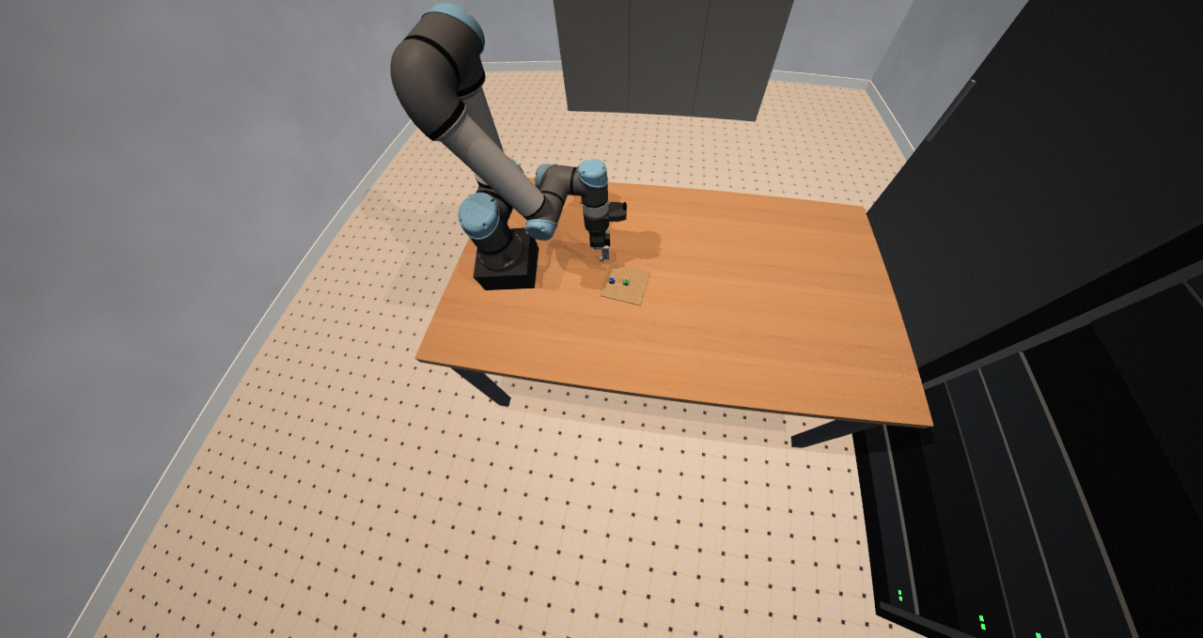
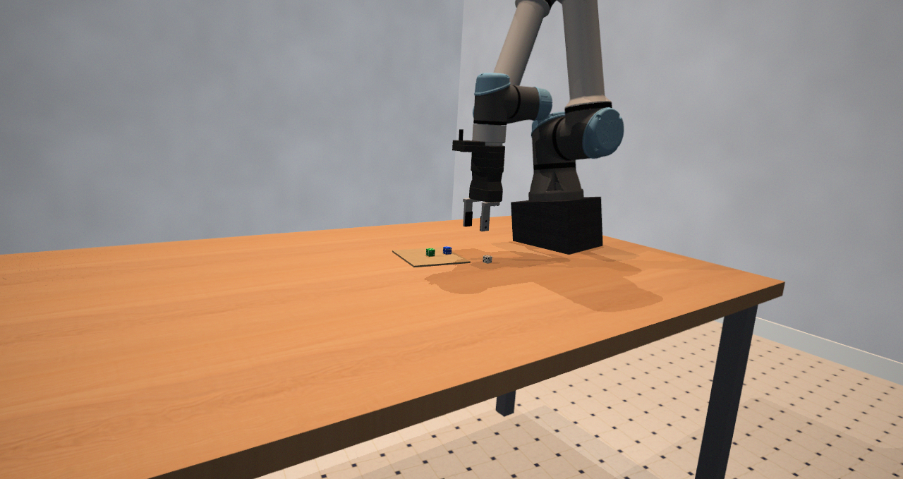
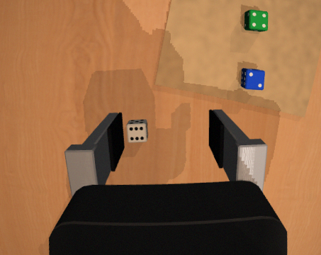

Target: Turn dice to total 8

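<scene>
The white die lies 20 mm behind my hand, 20 mm to the left of it and 90 mm below it. Also, from my hand: green die 80 mm ahead, 70 mm to the right, 80 mm below; then mat 80 mm ahead, 70 mm to the right, 90 mm below; then blue die 30 mm ahead, 70 mm to the right, 80 mm below.
</scene>
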